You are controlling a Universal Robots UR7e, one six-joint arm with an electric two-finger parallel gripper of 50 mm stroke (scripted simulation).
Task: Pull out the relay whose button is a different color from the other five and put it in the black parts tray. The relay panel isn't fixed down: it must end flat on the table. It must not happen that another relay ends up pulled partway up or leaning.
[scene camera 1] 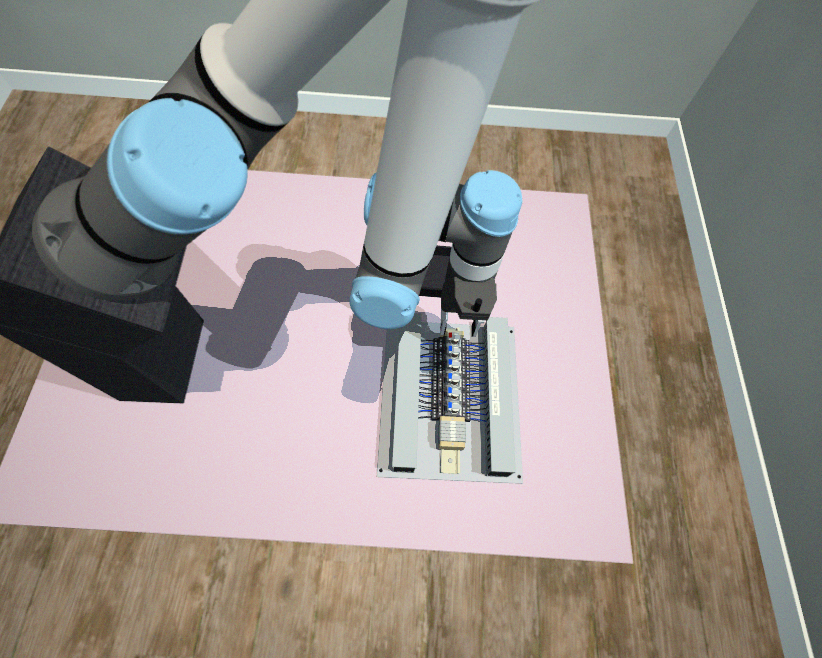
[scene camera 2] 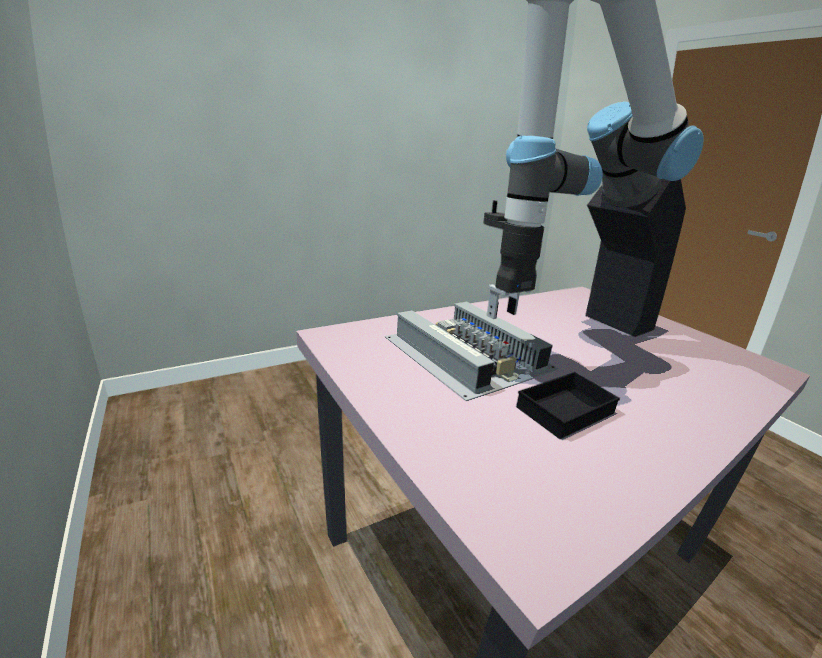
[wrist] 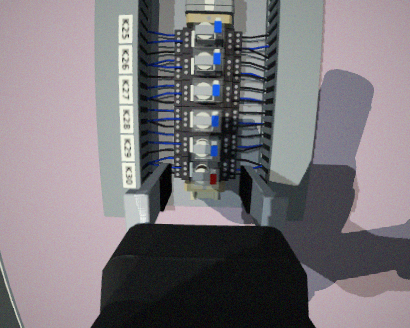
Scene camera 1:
my gripper: 458,330
black parts tray: 434,279
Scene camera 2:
my gripper: 501,315
black parts tray: 577,401
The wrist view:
my gripper: 205,179
red-button relay: 204,175
